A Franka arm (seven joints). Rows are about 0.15 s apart.
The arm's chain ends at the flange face. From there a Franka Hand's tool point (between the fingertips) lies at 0.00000 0.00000 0.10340 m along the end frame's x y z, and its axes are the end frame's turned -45 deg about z.
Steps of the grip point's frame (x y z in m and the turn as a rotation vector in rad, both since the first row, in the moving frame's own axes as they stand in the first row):
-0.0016, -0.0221, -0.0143, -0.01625, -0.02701, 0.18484
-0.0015, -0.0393, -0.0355, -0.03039, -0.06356, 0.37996
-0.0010, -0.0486, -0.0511, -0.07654, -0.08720, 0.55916
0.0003, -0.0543, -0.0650, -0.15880, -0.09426, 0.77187
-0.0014, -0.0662, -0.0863, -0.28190, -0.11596, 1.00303
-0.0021, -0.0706, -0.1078, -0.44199, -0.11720, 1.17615
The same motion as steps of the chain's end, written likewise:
-0.0157, -0.0176, -0.0142, -0.03059, -0.00761, 0.18484
-0.0252, -0.0330, -0.0352, -0.06643, -0.02345, 0.37996
-0.0311, -0.0448, -0.0504, -0.11578, -0.00754, 0.55916
-0.0356, -0.0570, -0.0633, -0.17894, 0.04564, 0.77187
-0.0445, -0.0754, -0.0819, -0.28133, 0.11734, 1.00303
-0.0483, -0.0915, -0.0984, -0.39541, 0.22966, 1.17615

